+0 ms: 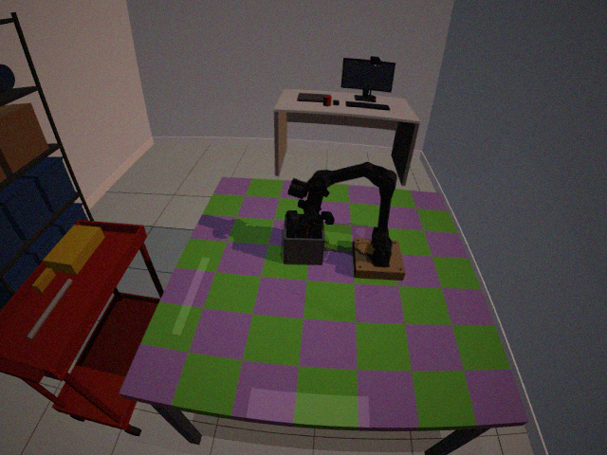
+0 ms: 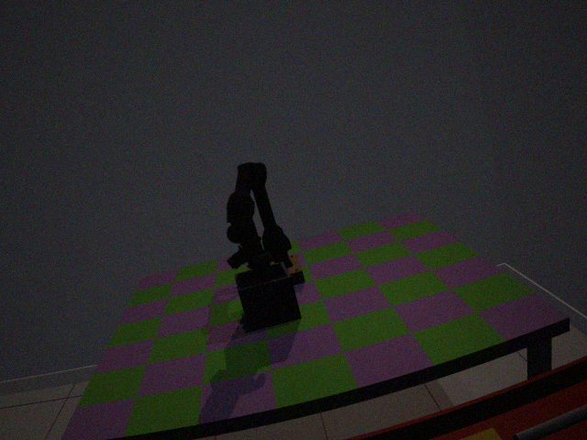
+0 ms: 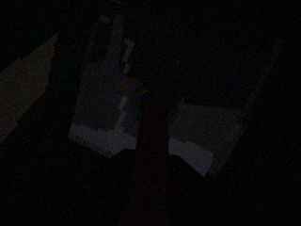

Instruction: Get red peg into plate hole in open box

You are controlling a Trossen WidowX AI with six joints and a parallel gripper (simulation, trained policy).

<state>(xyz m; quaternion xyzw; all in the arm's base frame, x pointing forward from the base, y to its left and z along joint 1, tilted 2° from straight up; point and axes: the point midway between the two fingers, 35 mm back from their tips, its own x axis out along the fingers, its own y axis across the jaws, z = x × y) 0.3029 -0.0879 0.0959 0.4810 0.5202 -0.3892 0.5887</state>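
The red peg is 1 cm above my gripper tip. From my gripper tip the other things lie so: grey plate (1 cm ahead, 1 cm to the right, 6 cm below).
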